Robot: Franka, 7 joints.
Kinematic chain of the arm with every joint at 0, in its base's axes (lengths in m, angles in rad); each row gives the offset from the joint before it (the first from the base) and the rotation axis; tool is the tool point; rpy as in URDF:
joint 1: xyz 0 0 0.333 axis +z
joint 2: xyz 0 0 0 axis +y
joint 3: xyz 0 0 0.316 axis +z
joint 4: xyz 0.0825 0 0 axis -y
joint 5: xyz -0.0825 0 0.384 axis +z
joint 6: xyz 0 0 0 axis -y
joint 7: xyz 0.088 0 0 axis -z
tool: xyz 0 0 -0.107 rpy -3.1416 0 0
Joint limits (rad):
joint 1: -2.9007..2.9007
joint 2: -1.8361..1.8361
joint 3: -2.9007..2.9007
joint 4: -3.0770..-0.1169
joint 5: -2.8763..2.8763
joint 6: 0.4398..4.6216
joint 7: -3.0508..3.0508
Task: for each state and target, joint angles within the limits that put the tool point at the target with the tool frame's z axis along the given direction. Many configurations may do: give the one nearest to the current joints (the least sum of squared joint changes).
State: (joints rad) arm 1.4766 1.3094 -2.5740 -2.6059 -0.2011 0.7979 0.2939
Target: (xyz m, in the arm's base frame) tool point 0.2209 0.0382 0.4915 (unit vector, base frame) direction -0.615 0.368 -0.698
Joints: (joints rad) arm 1.5808 1.5485 -2.3047 -2.4204 0.2453 0.4931 0.2939
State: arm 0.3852 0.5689 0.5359 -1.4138 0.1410 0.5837 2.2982
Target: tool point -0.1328 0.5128 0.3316 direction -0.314 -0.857 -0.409
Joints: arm 0.9440 0.5793 0.8968 -1.7815 0.2617 1.2350 2.2982
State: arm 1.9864 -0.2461 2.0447 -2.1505 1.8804 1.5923 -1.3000
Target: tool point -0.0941 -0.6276 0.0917 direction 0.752 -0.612 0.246
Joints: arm 1.6920 -1.0270 2.6619 -1.7764 2.3618 1.2443 -1.3000
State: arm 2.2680 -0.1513 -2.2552 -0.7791 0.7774 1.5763 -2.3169
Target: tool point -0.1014 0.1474 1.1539 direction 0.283 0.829 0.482
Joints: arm 2.9007 0.6118 -2.8976 -0.7490 1.3678 2.2456 -2.3169
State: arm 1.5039 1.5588 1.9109 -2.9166 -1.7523 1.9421 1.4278
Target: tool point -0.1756 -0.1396 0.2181 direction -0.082 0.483 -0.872
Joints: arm 1.7941 1.1442 1.8189 -3.0415 -1.3051 1.4594 1.4278
